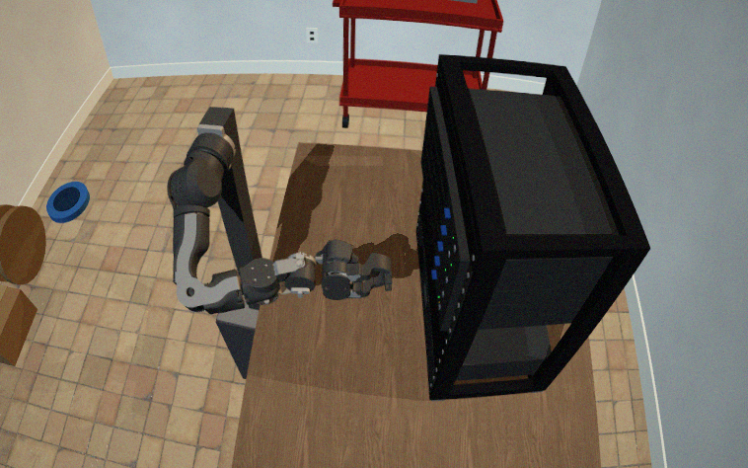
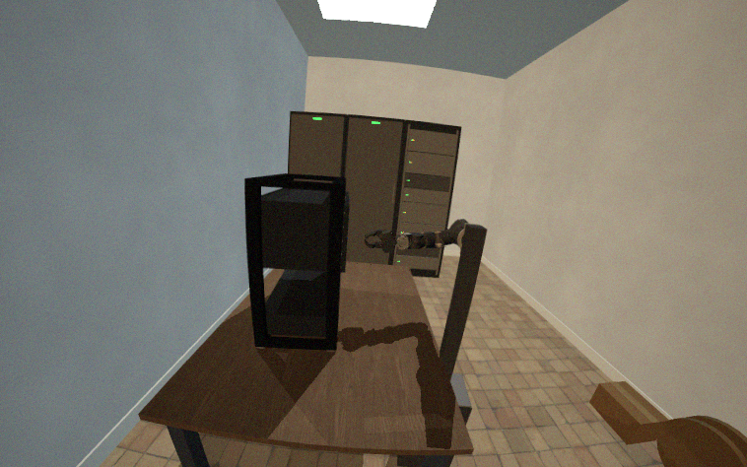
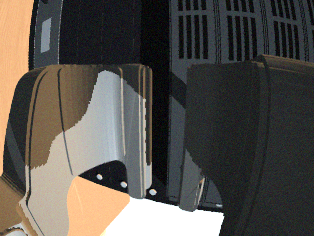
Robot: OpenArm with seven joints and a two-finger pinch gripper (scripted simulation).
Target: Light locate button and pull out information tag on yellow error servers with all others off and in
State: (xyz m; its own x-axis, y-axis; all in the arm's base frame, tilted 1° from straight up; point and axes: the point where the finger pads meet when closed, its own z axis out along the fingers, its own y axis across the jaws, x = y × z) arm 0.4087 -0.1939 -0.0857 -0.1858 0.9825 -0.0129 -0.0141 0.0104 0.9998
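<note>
The information tag lies 13 cm ahead of my hand and 3 cm to the left of it. From my hand the other things lie so: grey locate button 11 cm ahead, 5 cm to the right.
</note>
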